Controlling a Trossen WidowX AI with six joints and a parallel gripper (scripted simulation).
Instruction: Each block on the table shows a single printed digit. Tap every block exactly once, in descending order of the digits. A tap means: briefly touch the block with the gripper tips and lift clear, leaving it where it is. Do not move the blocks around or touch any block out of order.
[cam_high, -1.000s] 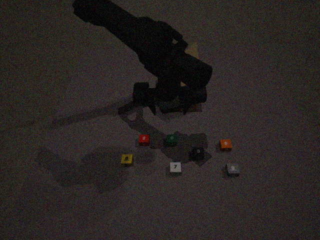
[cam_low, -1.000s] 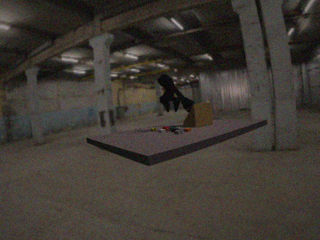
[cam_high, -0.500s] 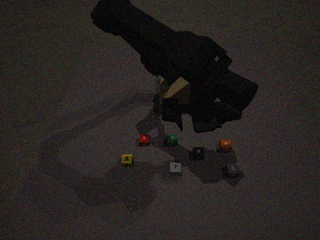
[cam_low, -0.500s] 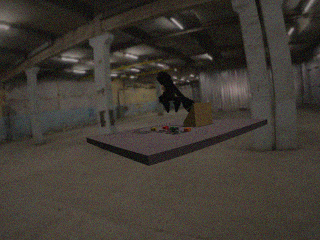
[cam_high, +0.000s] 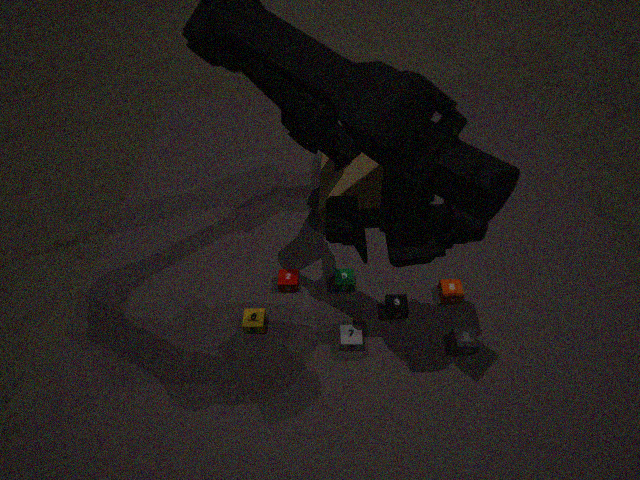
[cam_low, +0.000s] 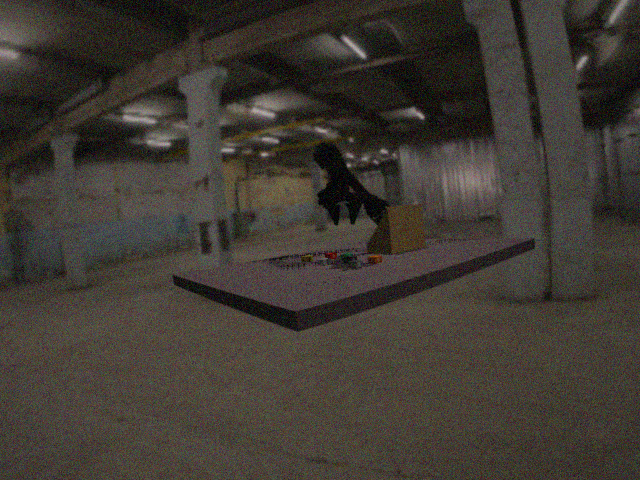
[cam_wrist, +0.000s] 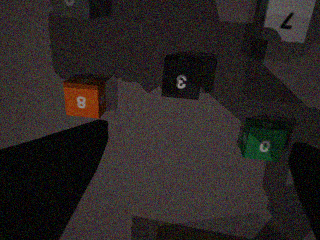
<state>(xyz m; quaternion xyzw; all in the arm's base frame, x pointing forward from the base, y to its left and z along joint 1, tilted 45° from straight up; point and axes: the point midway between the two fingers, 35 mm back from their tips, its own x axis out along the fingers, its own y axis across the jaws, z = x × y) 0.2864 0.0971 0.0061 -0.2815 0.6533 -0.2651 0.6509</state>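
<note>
Right now my gripper tip is 120 mm above the grey block, 100 mm to the right of it and 50 mm short of it. From my gripper tip the other things lie so: white block: 120 mm below, 60 mm to the right, 50 mm ahead; green block: 120 mm below, 70 mm to the right, 50 mm behind; black block: 120 mm below, 10 mm to the left.
</note>
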